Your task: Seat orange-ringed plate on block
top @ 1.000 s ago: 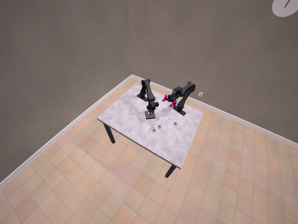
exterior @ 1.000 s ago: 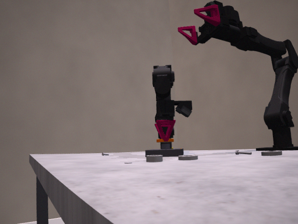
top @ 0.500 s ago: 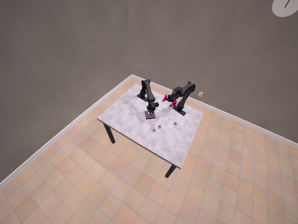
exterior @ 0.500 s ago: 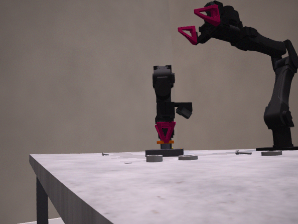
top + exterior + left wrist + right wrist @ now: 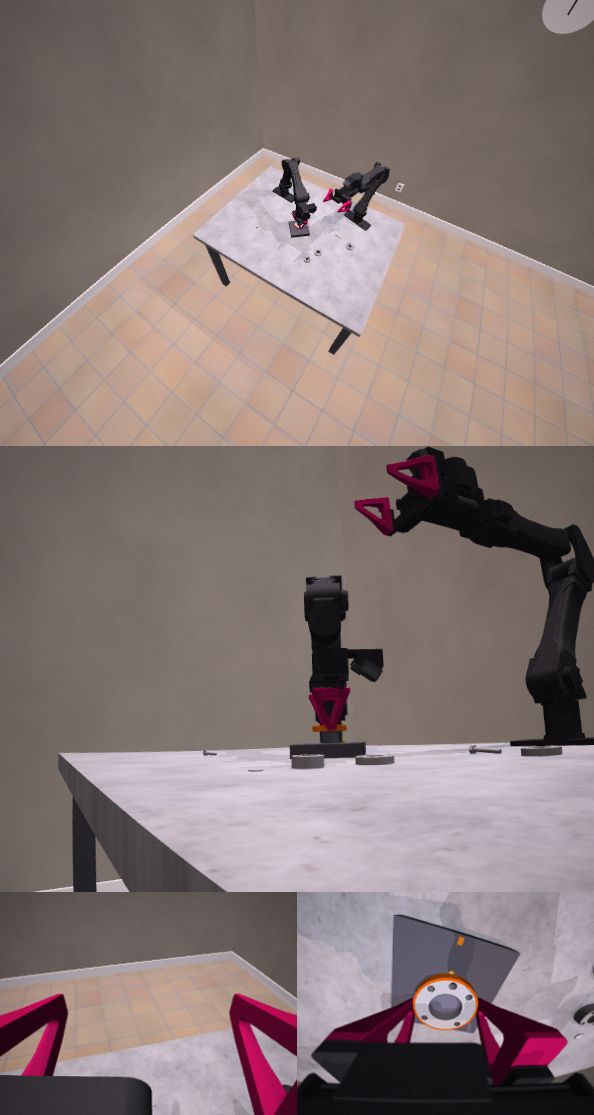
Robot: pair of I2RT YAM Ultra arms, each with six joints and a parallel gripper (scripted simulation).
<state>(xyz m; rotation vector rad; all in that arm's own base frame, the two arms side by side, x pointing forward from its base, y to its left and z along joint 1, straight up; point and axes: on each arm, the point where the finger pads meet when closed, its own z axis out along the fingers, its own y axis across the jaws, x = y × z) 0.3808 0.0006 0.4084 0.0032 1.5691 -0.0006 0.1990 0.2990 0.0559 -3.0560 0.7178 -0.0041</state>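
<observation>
Right now the block is 20 mm behind my right hand, 20 mm to the left of it and 30 mm below it. Round my right hand: plate (right at my right hand).
</observation>
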